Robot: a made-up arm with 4 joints.
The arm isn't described. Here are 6 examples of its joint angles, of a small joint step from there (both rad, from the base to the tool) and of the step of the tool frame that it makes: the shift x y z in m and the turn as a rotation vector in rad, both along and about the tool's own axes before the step.
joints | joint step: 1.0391 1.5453 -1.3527 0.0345 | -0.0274 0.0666 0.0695 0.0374
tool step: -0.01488 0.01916 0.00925 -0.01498 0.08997 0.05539
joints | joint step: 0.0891 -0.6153 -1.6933 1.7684 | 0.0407 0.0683 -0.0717 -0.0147
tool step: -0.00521 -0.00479 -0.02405 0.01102 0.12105 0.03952
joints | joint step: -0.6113 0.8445 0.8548 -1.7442 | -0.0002 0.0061 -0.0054 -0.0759
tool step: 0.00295 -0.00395 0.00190 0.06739 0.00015 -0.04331
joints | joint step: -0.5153 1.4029 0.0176 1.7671 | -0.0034 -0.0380 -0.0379 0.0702
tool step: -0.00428 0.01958 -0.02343 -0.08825 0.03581 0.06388
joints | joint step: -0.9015 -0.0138 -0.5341 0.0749 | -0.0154 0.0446 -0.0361 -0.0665
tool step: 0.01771 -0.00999 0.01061 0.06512 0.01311 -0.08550
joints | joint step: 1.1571 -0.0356 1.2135 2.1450 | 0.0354 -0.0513 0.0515 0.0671
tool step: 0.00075 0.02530 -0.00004 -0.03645 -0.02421 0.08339
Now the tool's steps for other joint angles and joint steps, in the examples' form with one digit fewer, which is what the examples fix.
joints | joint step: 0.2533 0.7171 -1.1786 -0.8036 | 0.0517 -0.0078 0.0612 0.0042
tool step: -0.0212 -0.0022 -0.0009 0.0361 0.0175 0.0047
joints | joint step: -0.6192 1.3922 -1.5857 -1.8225 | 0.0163 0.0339 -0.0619 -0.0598
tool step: 0.0122 -0.0014 0.0098 0.0716 -0.0694 -0.0337
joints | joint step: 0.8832 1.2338 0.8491 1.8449 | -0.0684 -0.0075 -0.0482 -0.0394
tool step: 0.0003 -0.0317 -0.0002 0.0912 0.0403 -0.0136
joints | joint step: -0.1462 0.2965 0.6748 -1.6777 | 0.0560 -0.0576 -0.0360 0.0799
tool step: 0.0303 -0.0113 -0.0027 -0.0866 -0.0897 0.1006
